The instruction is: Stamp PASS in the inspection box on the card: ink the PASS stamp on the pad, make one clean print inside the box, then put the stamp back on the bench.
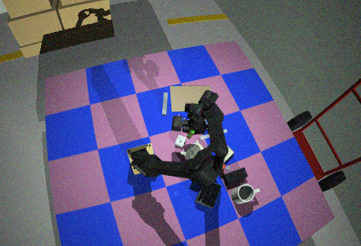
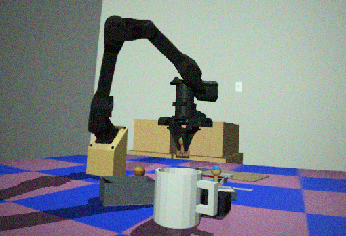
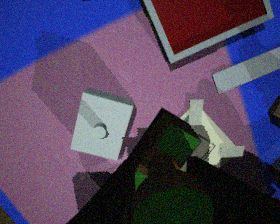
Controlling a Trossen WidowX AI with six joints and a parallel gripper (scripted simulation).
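The ink pad is 90 mm below my gripper tip, 80 mm ahead of it and 60 mm to the left of it. From my gripper tip the other things lie so: blue-knobbed stamp 120 mm ahead, 70 mm to the right, 70 mm below; white card 100 mm below, 70 mm to the right; green-knobbed PASS stamp right at my gripper tip.
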